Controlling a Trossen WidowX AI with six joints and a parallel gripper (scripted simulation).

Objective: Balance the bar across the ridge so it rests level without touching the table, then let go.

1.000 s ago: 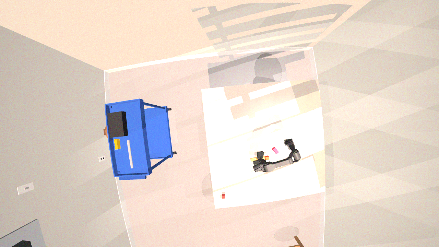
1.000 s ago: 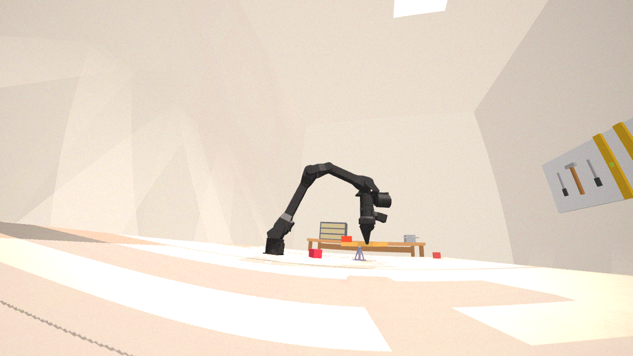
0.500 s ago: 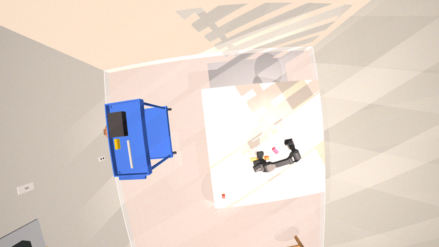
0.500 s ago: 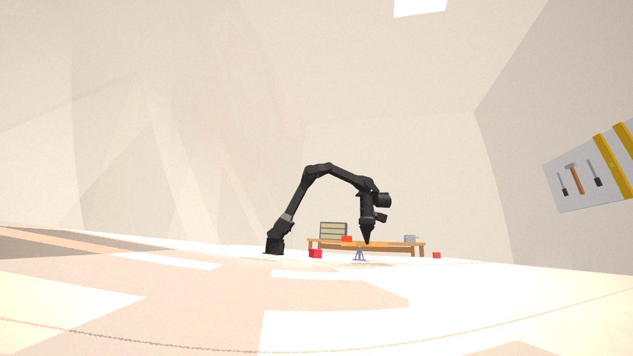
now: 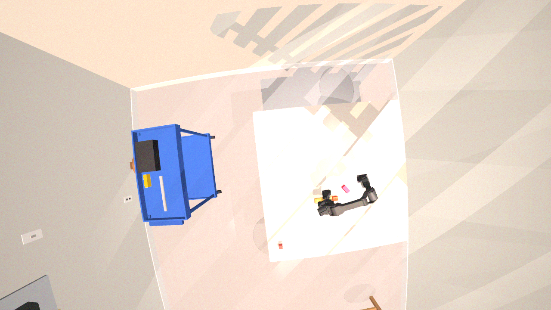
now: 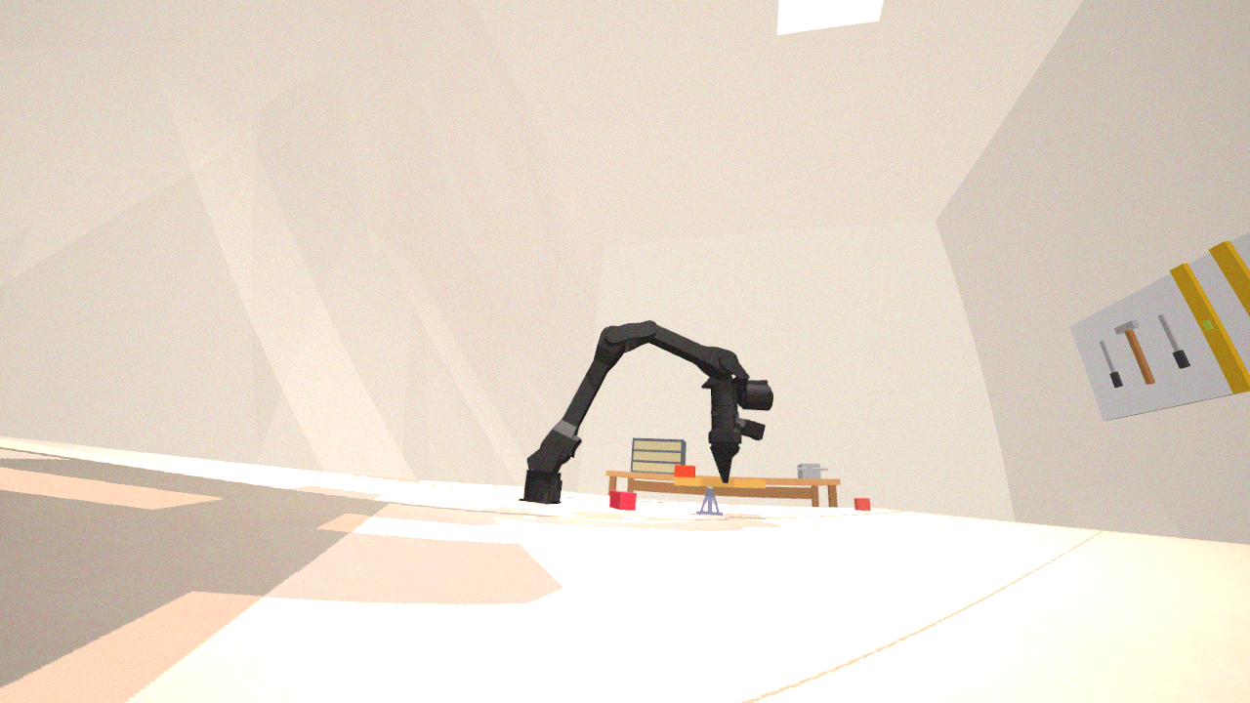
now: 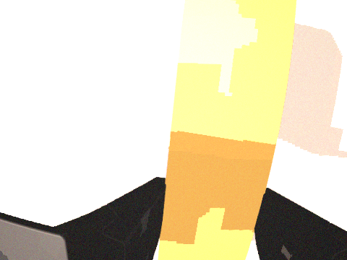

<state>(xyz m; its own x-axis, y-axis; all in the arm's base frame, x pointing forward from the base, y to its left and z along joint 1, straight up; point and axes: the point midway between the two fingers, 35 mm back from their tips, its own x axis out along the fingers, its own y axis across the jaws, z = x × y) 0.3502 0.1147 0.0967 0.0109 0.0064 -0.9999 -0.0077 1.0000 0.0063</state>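
The small ridge lies 3 cm behind my gripper tip and 3 cm below it.
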